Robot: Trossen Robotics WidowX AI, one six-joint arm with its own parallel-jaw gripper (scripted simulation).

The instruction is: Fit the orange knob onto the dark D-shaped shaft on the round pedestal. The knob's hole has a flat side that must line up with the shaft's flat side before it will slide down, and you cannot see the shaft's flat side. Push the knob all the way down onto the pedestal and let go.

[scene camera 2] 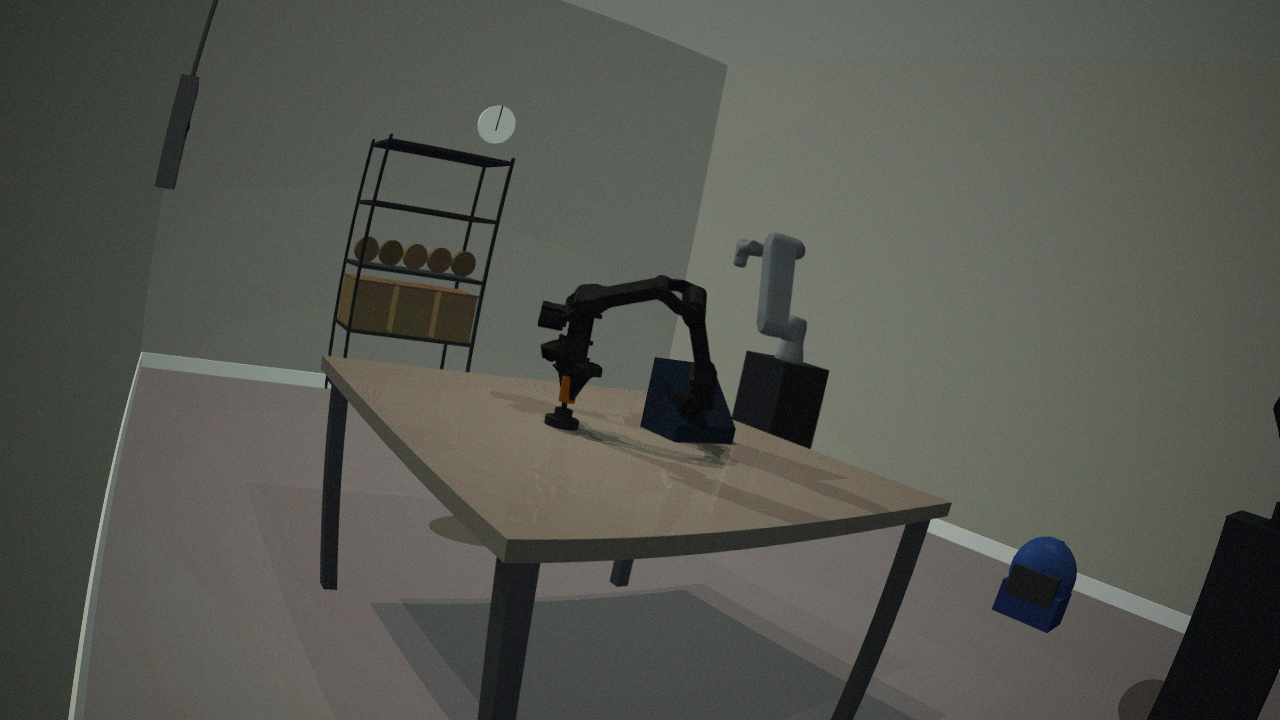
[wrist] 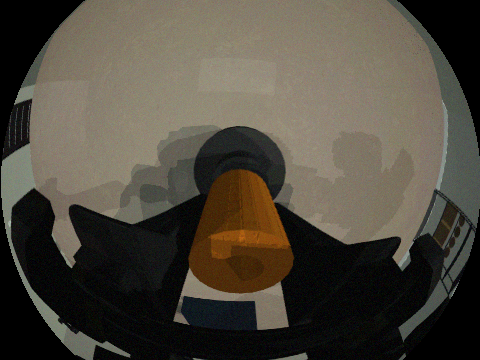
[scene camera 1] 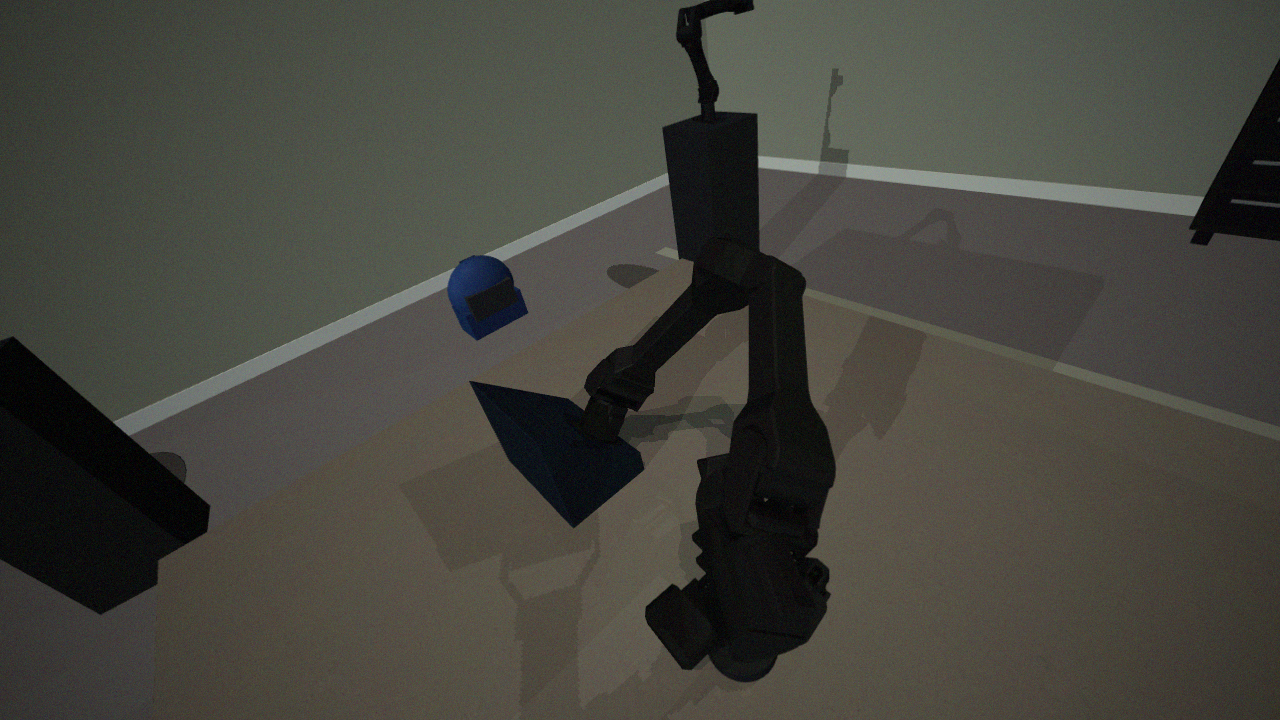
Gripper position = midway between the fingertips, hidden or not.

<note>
My gripper (scene camera 1: 737, 612) holds an orange knob (wrist: 240, 246). Further things: a round dark pedestal (wrist: 233, 148).
My gripper is seen too in scene camera 2 (scene camera 2: 567, 398) and in the wrist view (wrist: 239, 205).
</note>
